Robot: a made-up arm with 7 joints. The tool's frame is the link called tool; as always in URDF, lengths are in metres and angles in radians. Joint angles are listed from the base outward.
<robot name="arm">
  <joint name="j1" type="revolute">
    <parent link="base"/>
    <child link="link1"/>
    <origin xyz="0 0 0.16"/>
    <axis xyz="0 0 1"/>
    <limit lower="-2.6" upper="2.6"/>
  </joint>
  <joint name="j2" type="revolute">
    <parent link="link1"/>
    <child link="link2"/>
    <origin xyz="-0.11 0.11 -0.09" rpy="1.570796 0 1.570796"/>
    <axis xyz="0 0 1"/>
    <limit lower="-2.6" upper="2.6"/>
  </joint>
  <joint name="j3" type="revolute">
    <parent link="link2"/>
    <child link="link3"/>
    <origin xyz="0.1 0.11 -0.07" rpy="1.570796 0 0"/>
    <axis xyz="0 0 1"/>
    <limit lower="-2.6" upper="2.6"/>
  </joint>
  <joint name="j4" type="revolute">
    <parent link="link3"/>
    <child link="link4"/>
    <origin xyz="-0.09 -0.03 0" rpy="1.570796 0 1.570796"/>
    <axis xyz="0 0 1"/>
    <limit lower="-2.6" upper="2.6"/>
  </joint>
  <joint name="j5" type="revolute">
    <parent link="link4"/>
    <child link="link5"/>
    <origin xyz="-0.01 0.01 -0.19" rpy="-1.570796 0 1.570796"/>
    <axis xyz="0 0 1"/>
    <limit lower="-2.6" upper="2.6"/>
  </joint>
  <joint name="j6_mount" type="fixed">
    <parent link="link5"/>
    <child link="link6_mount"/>
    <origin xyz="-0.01 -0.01 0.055"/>
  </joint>
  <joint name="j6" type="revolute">
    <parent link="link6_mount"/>
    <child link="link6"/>
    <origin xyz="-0.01 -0.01 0.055" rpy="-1.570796 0 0"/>
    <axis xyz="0 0 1"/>
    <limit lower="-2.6" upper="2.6"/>
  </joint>
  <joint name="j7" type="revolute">
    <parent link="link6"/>
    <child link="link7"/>
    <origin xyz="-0.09 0.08 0.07" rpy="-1.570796 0 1.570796"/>
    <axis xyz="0 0 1"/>
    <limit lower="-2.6" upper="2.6"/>
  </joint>
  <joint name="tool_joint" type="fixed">
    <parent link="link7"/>
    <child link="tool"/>
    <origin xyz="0 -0.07 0.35"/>
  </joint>
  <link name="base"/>
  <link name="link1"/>
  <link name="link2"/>
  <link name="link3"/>
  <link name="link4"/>
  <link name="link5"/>
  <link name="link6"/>
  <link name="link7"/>
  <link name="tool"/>
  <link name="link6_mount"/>
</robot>
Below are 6 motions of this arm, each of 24 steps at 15 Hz.
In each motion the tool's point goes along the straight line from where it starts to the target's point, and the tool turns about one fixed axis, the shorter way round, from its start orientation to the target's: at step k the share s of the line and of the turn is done. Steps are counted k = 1, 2, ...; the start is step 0. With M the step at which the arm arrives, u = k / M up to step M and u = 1 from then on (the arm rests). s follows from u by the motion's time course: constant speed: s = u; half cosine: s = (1 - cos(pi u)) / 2; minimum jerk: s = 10 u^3 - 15 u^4 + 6 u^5.
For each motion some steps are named. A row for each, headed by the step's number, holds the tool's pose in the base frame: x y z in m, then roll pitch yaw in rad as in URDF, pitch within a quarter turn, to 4 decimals.
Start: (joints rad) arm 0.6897 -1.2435 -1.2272 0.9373 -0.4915 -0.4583 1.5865
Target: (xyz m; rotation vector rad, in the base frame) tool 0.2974 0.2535 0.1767 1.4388 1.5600 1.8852
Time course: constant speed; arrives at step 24
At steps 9, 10, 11, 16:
9: 0.1847 0.3844 -0.0065 1.9737 0.2479 2.6941
10: 0.1922 0.3757 0.0057 1.9397 0.2037 2.6476
11: 0.1997 0.3670 0.0179 1.9082 0.1580 2.6029
16: 0.2373 0.3233 0.0790 1.7824 -0.0877 2.4025

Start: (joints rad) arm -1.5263 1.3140 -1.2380 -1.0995 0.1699 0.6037 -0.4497
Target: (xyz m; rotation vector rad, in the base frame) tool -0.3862 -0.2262 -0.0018 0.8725 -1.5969 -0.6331
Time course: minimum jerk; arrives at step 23
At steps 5, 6, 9, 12, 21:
5: -0.0555 0.0332 -0.4034 2.6359 -0.0344 -2.7694
6: -0.0709 0.0211 -0.3847 2.6172 -0.0759 -2.7329
9: -0.1376 -0.0312 -0.3037 2.5169 -0.2463 -2.5627
12: -0.2225 -0.0978 -0.2006 2.3380 -0.4317 -2.3065
21: -0.3842 -0.2246 -0.0043 1.8290 -0.6138 -1.6679

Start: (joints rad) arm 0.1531 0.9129 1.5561 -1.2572 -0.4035 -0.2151 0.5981
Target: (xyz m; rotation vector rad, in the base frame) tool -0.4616 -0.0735 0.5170 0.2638 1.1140 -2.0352
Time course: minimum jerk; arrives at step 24
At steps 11, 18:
11: -0.6232 -0.0233 0.5548 0.0339 0.2352 -1.3099
18: -0.4905 -0.0645 0.5238 -0.6318 0.5541 -2.2352

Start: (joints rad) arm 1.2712 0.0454 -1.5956 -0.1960 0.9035 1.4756 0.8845
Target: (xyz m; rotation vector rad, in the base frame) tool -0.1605 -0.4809 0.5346 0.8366 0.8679 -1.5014
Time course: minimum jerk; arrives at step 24
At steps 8, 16, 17, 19, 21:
8: 0.2684 -0.1779 0.2960 -1.4935 0.3772 -2.0591
16: -0.0466 -0.4004 0.4712 -0.6433 0.9230 -2.0187
17: -0.0779 -0.4225 0.4886 -0.5232 0.9707 -1.9691
19: -0.1255 -0.4562 0.5151 -0.3149 1.0353 -1.8663
21: -0.1518 -0.4747 0.5298 -0.1847 1.0653 -1.7937

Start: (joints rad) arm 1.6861 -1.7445 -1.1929 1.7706 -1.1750 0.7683 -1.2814
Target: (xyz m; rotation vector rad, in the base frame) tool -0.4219 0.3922 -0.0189 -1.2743 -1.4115 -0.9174
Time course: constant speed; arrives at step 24
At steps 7, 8, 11, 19, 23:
7: -0.5910 0.3755 0.0020 -2.9800 -1.3304 2.0050
8: -0.5811 0.3764 0.0007 -2.9703 -1.3308 1.9704
11: -0.5512 0.3794 -0.0029 -2.9407 -1.3317 1.8661
19: -0.4716 0.3873 -0.0128 -2.8617 -1.3304 1.5879
23: -0.4318 0.3912 -0.0177 -2.8238 -1.3278 1.4505

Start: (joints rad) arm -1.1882 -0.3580 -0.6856 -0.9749 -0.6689 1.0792 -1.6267
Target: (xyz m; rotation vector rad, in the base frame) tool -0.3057 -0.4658 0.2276 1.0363 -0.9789 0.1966
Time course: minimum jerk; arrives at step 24
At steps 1, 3, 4, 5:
1: -0.5170 0.0318 0.0472 1.8145 0.2825 -1.5817
3: -0.5138 0.0242 0.0500 1.8175 0.2633 -1.5681
4: -0.5097 0.0145 0.0535 1.8209 0.2390 -1.5511
5: -0.5035 0.0000 0.0588 1.8252 0.2026 -1.5260

